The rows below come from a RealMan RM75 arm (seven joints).
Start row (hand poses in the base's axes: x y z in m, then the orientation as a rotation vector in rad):
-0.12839 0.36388 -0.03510 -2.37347 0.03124 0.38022
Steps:
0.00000 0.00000 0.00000 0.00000 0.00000 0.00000
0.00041 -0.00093 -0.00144 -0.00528 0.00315 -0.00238
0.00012 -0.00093 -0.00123 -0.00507 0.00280 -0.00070
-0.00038 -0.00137 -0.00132 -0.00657 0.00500 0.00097
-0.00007 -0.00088 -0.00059 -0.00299 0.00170 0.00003
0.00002 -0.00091 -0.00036 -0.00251 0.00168 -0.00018
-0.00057 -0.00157 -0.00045 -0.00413 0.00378 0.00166
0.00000 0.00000 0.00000 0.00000 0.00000 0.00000
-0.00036 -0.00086 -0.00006 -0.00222 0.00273 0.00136
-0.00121 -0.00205 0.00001 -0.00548 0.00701 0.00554
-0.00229 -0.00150 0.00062 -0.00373 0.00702 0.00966
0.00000 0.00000 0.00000 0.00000 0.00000 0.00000
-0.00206 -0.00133 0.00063 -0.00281 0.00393 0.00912
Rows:
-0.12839 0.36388 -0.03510 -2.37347 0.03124 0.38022
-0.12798 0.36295 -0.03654 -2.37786 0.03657 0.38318
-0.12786 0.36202 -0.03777 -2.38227 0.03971 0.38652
-0.12824 0.36065 -0.03909 -2.38792 0.04219 0.39338
-0.12831 0.35977 -0.03968 -2.39055 0.04355 0.39563
-0.12829 0.35886 -0.04004 -2.39269 0.04505 0.39772
-0.12886 0.35729 -0.04049 -2.39622 0.04565 0.40330
-0.12886 0.35729 -0.04049 -2.39622 0.04565 0.40330
-0.12922 0.35643 -0.04055 -2.39803 0.04573 0.40736
-0.13043 0.35438 -0.04054 -2.40268 0.04342 0.41874
-0.13272 0.35288 -0.03992 -2.40603 0.03578 0.43194
-0.13272 0.35288 -0.03992 -2.40603 0.03578 0.43194
-0.13478 0.35155 -0.03929 -2.40900 0.02719 0.44111

